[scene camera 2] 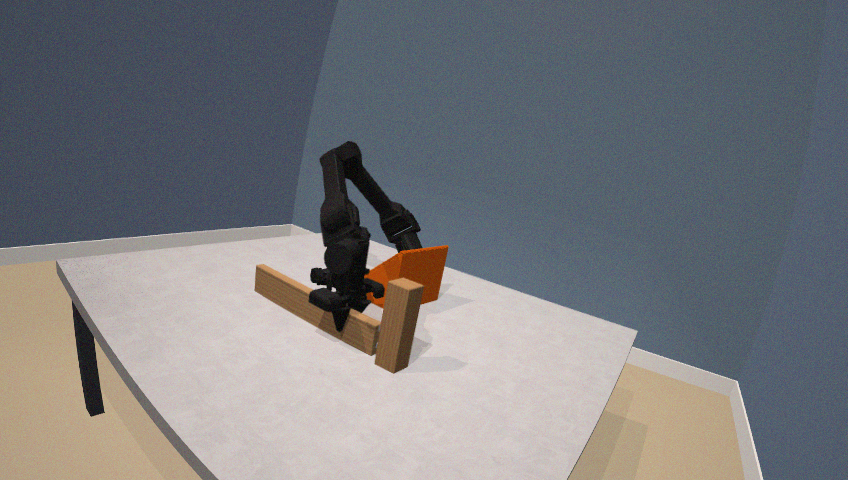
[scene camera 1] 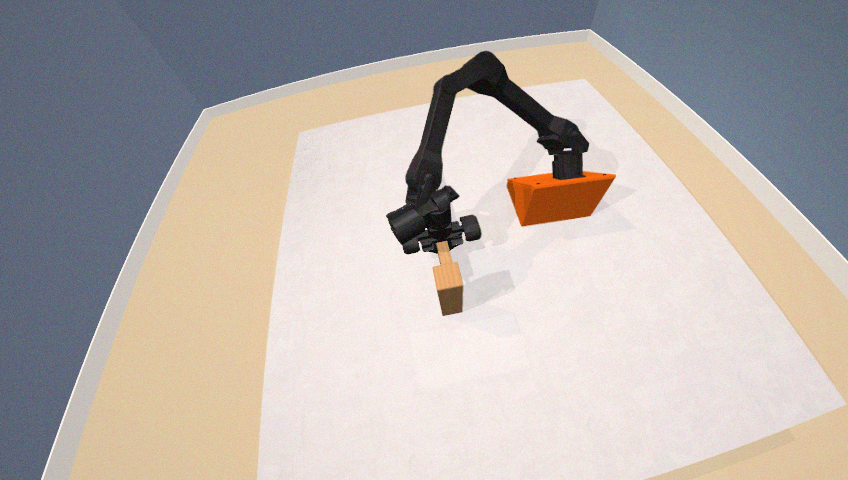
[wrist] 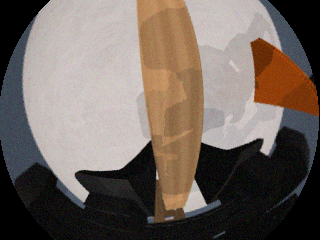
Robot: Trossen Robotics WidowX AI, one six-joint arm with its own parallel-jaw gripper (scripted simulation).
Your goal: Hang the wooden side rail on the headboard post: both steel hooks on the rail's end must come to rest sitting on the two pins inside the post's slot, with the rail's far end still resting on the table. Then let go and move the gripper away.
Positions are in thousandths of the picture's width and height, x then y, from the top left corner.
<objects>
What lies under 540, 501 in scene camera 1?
The gripper.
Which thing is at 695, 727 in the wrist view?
The gripper.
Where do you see a wooden side rail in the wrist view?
At 542, 348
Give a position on a wooden side rail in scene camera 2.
At 425, 691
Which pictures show the gripper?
Scene camera 2, scene camera 1 and the wrist view: all of them.
</objects>
